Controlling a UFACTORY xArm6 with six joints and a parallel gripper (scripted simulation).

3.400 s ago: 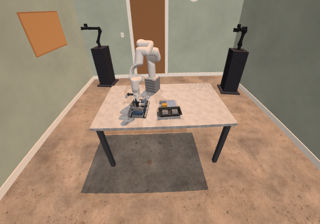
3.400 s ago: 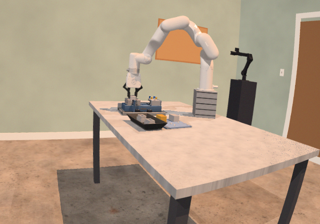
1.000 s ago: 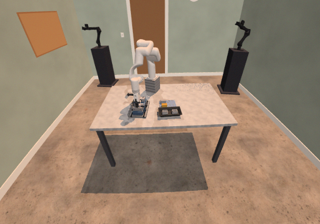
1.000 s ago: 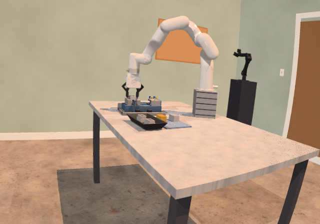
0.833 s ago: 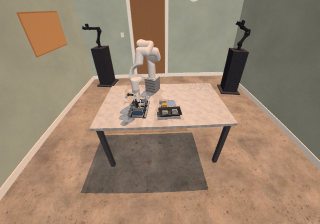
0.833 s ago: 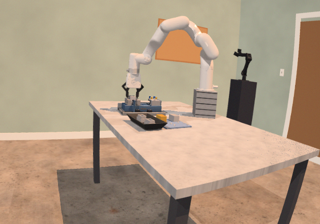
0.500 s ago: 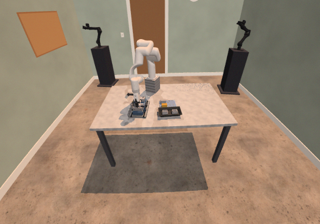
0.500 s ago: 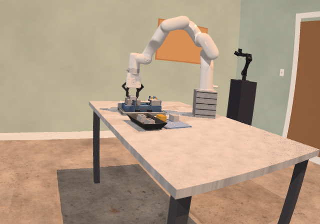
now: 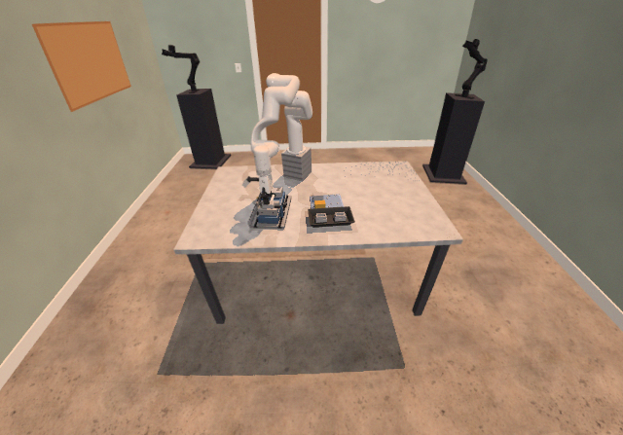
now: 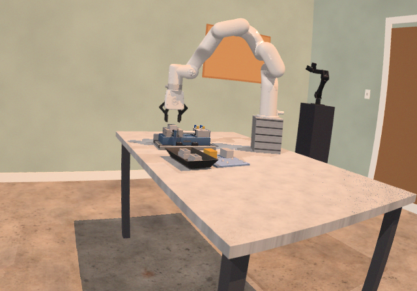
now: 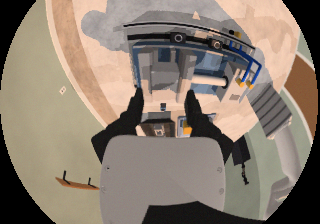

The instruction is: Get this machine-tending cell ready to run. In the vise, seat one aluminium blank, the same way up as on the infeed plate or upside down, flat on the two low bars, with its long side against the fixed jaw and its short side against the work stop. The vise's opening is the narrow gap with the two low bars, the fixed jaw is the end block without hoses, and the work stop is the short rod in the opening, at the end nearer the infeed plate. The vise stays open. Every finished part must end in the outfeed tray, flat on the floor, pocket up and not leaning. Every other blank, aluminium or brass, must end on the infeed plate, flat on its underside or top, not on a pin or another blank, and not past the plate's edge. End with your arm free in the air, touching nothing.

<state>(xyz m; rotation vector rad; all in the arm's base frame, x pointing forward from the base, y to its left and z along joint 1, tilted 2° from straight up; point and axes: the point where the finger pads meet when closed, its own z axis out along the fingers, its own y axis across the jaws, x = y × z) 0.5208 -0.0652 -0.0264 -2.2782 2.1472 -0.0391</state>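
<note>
Now: hand 70 mm past the blue vise and 110 mm above it. From my hand the other things lie so: brass blank: 130 mm behind, 270 mm to the left, 120 mm below.
</note>
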